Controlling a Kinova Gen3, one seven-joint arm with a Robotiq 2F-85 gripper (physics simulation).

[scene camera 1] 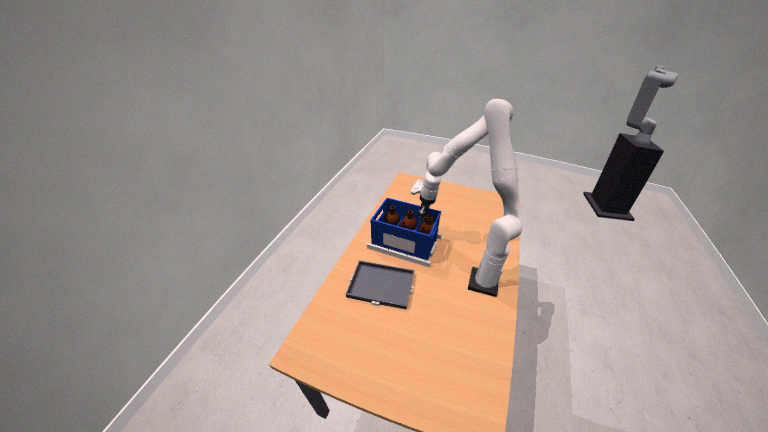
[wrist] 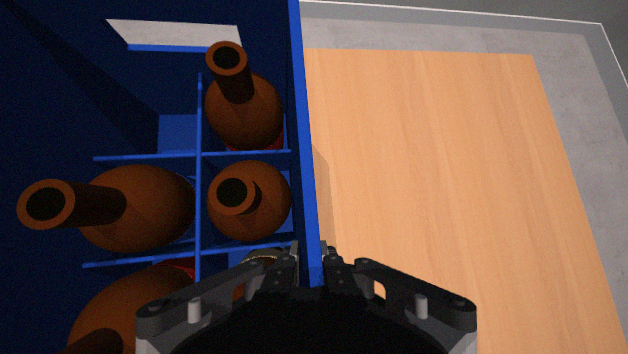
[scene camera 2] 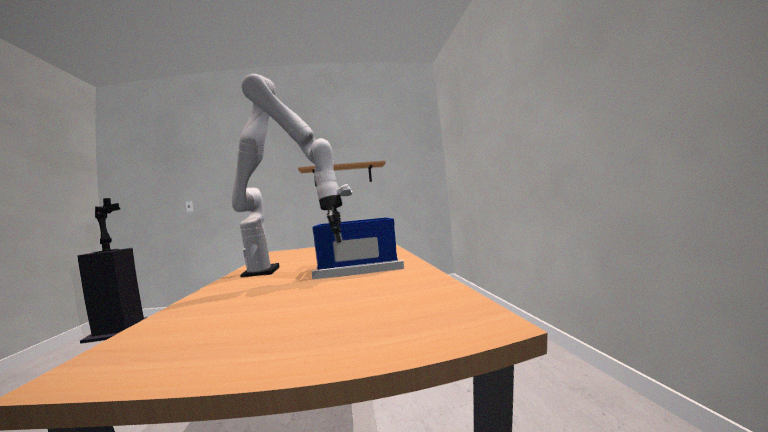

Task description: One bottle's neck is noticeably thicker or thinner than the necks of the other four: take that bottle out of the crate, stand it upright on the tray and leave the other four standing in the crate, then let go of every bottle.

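Where they show: gripper, fingertip midpoint: [scene camera 1: 422,217] [scene camera 2: 340,244]; arm's base, link origin: [scene camera 1: 485,279] [scene camera 2: 259,268].
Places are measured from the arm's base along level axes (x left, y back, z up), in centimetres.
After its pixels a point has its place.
Note:
The blue crate [scene camera 1: 375,236] @[x -12.4, y -50.4, z 6.7 cm] [scene camera 2: 386,231] @[x -30.3, y -45.5, z 11.7 cm] [wrist: 301,125] @[x -28.1, y -38.3, z 15.8 cm] holds brown bottles in its compartments. In the wrist view, one bottle [wrist: 243,110] @[x -25.0, y -42.8, z 10.9 cm] stands at the top right, one [wrist: 265,212] @[x -24.3, y -34.3, z 10.8 cm] at the middle right, one [wrist: 145,210] @[x -16.4, y -37.2, z 10.6 cm] at the middle left and one [wrist: 130,300] @[x -14.1, y -31.6, z 10.3 cm] at the lower left. A fifth bottle is mostly hidden behind the left finger. Which neck differs is unclear. My gripper [scene camera 1: 422,212] @[x -26.7, y -30.1, z 9.1 cm] [scene camera 2: 338,239] @[x -26.7, y -30.1, z 9.1 cm] [wrist: 309,251] @[x -26.7, y -30.1, z 9.1 cm] is shut on the crate's long wall farthest from the tray, one finger inside and one outside. The dark tray [scene camera 1: 381,284] @[x 8.2, y -44.1, z -1.2 cm] bears no bottle.
Pale strips [scene camera 1: 397,254] @[x -8.6, y -39.6, z 0.6 cm] [scene camera 2: 357,269] @[x -28.8, y -34.4, z 0.1 cm] run along the crate's base on the wooden table [scene camera 1: 424,349] @[x 34.6, y -24.0, z -1.7 cm] [scene camera 2: 322,333] @[x -65.0, y -18.0, z -1.7 cm] [wrist: 430,150] @[x -52.0, y -35.8, z -1.7 cm]. Thin blue dividers [wrist: 199,125] @[x -20.5, y -44.2, z 7.7 cm] separate the compartments. A second arm [scene camera 1: 644,102] stands on a black pedestal [scene camera 1: 625,171] [scene camera 2: 110,290] away from the table.

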